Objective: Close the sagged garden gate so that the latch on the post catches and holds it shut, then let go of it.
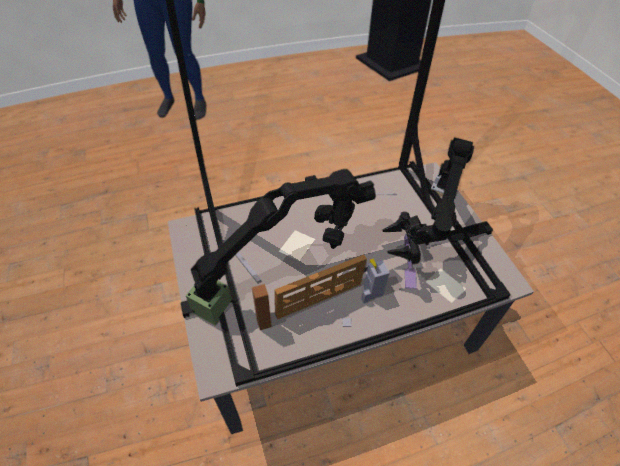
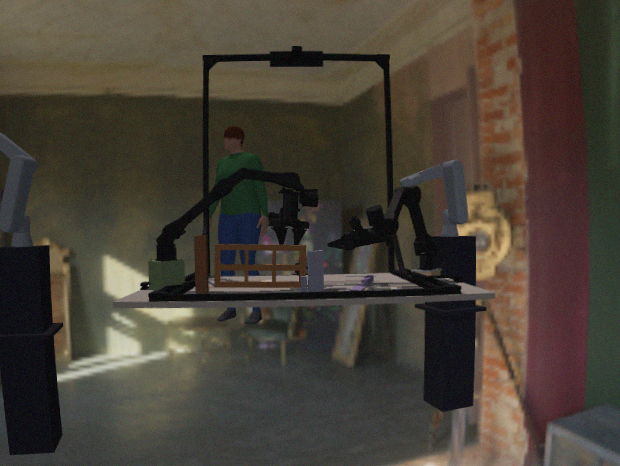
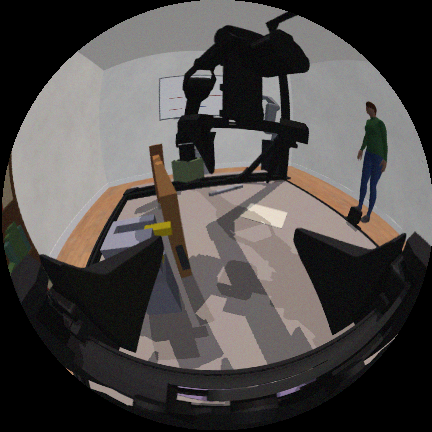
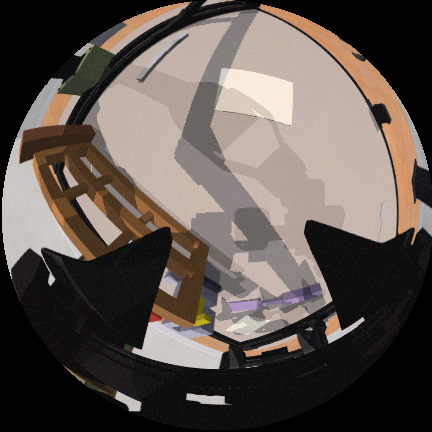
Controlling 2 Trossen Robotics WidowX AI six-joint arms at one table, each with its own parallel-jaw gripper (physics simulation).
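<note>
The orange-brown gate stands upright between the brown hinge post and the grey-blue latch post. Its free end is close beside the latch post, near the yellow latch. I cannot tell whether the latch has caught. My left gripper is open and empty, behind and right of the latch post. My right gripper is open and empty, pointing down behind the gate.
A purple object lies right of the latch post. A pale sheet lies behind the gate, and a thin grey bar lies near the hinge post. Black frame rails edge the table.
</note>
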